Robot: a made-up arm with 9 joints. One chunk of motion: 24 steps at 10 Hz.
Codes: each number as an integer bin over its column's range. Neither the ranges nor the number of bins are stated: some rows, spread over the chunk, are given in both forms.
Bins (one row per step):
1: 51 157 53 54 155 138 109 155 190
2: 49 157 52 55 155 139 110 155 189
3: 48 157 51 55 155 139 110 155 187
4: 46 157 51 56 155 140 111 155 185
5: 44 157 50 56 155 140 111 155 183
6: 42 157 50 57 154 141 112 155 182
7: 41 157 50 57 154 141 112 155 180
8: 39 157 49 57 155 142 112 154 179
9: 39 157 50 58 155 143 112 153 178
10: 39 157 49 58 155 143 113 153 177
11: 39 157 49 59 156 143 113 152 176
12: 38 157 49 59 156 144 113 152 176
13: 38 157 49 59 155 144 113 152 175
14: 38 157 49 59 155 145 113 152 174
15: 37 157 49 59 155 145 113 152 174
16: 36 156 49 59 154 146 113 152 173
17: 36 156 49 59 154 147 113 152 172
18: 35 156 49 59 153 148 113 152 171
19: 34 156 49 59 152 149 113 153 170
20: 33 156 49 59 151 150 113 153 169
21: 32 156 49 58 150 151 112 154 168
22: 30 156 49 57 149 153 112 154 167
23: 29 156 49 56 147 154 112 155 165
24: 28 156 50 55 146 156 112 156 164
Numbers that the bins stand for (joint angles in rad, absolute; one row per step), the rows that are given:
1: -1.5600 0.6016 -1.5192 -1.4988 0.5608 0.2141 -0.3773 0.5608 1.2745
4: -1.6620 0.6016 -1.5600 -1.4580 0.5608 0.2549 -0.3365 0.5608 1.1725
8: -1.8047 0.6016 -1.6008 -1.4376 0.5608 0.2957 -0.3161 0.5404 1.0502
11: -1.8047 0.6016 -1.6008 -1.3969 0.5812 0.3161 -0.2957 0.4996 0.9890
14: -1.8251 0.6016 -1.6008 -1.3969 0.5608 0.3569 -0.2957 0.4996 0.9482
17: -1.8659 0.5812 -1.6008 -1.3969 0.5404 0.3976 -0.2957 0.4996 0.9075
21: -1.9475 0.5812 -1.6008 -1.4173 0.4588 0.4792 -0.3161 0.5404 0.8259
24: -2.0290 0.5812 -1.5804 -1.4784 0.3773 0.5812 -0.3161 0.5812 0.7443
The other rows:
2: -1.6008 0.6016 -1.5396 -1.4784 0.5608 0.2345 -0.3569 0.5608 1.2541
3: -1.6212 0.6016 -1.5600 -1.4784 0.5608 0.2345 -0.3569 0.5608 1.2133
5: -1.7027 0.6016 -1.5804 -1.4580 0.5608 0.2549 -0.3365 0.5608 1.1318
6: -1.7435 0.6016 -1.5804 -1.4376 0.5404 0.2753 -0.3161 0.5608 1.1114
7: -1.7639 0.6016 -1.5804 -1.4376 0.5404 0.2753 -0.3161 0.5608 1.0706
9: -1.8047 0.6016 -1.5804 -1.4173 0.5608 0.3161 -0.3161 0.5200 1.0298
10: -1.8047 0.6016 -1.6008 -1.4173 0.5608 0.3161 -0.2957 0.5200 1.0094
12: -1.8251 0.6016 -1.6008 -1.3969 0.5812 0.3365 -0.2957 0.4996 0.9890
13: -1.8251 0.6016 -1.6008 -1.3969 0.5608 0.3365 -0.2957 0.4996 0.9686
15: -1.8455 0.6016 -1.6008 -1.3969 0.5608 0.3569 -0.2957 0.4996 0.9482
16: -1.8659 0.5812 -1.6008 -1.3969 0.5404 0.3773 -0.2957 0.4996 0.9278
18: -1.8863 0.5812 -1.6008 -1.3969 0.5200 0.4180 -0.2957 0.4996 0.8871
19: -1.9067 0.5812 -1.6008 -1.3969 0.4996 0.4384 -0.2957 0.5200 0.8667
20: -1.9271 0.5812 -1.6008 -1.3969 0.4792 0.4588 -0.2957 0.5200 0.8463
22: -1.9882 0.5812 -1.6008 -1.4376 0.4384 0.5200 -0.3161 0.5404 0.8055
23: -2.0086 0.5812 -1.6008 -1.4580 0.3976 0.5404 -0.3161 0.5608 0.7647

